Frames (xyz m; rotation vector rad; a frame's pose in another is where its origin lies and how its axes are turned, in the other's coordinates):
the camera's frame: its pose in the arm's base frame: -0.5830 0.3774 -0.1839 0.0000 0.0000 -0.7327
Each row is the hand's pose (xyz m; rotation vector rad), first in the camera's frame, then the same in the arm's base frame.
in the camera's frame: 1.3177 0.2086 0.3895 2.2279 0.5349 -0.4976
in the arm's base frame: 0.5361 -0.3489 0.2056 2.3796 -0.3128 -0.8571
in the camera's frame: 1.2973 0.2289 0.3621 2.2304 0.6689 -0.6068
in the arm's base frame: 0.5345 -0.3202 0.1782 2.4501 -0.1841 -0.9481
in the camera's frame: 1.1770 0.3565 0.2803 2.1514 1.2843 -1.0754
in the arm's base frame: 0.5304 -0.1449 0.0964 2.6915 0.4671 -1.3188
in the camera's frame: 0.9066 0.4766 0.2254 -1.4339 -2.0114 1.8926
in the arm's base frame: 0.4097 0.1253 0.0415 -1.8187 -1.2049 1.5460
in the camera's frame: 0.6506 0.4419 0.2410 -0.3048 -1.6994 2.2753
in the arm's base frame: 0.1962 0.2707 0.0571 -0.7777 -1.2862 1.7213
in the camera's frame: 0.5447 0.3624 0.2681 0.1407 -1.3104 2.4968
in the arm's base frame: 0.0643 0.2825 0.0842 -0.2909 -1.0962 1.8663
